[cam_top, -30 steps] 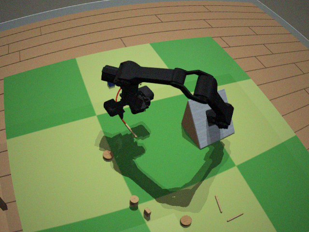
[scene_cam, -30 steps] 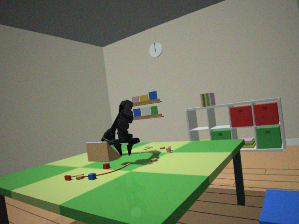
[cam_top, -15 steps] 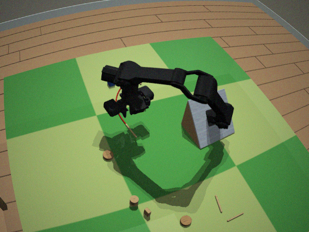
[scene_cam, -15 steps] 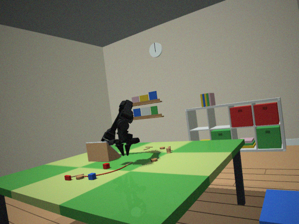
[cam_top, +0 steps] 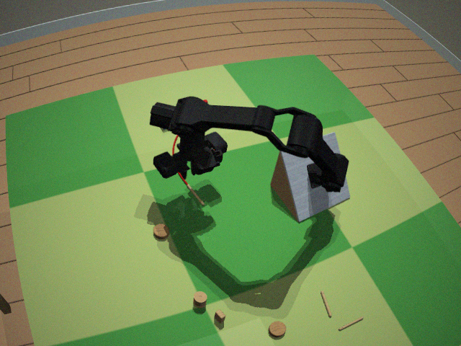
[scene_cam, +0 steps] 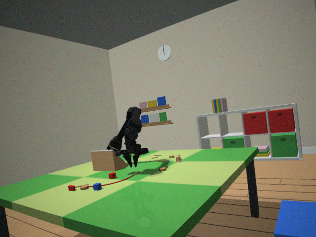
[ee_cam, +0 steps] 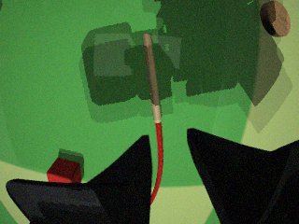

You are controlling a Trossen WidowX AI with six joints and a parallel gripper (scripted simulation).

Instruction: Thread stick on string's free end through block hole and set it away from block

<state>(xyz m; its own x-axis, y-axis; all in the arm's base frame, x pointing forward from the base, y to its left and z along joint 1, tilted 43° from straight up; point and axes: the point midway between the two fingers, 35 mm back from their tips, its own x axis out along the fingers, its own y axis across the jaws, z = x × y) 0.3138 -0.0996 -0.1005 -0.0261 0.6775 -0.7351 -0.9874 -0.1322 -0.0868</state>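
The thin wooden stick is 10 mm behind my gripper tip, 20 mm to the left of it and 40 mm below it. The rest, counted from my gripper tip: blue block (40 mm behind, 250 mm to the right, 30 mm below); then round wooden button (120 mm behind, 260 mm to the right, 40 mm below); then red block (100 mm behind, 70 mm to the right, 30 mm below).
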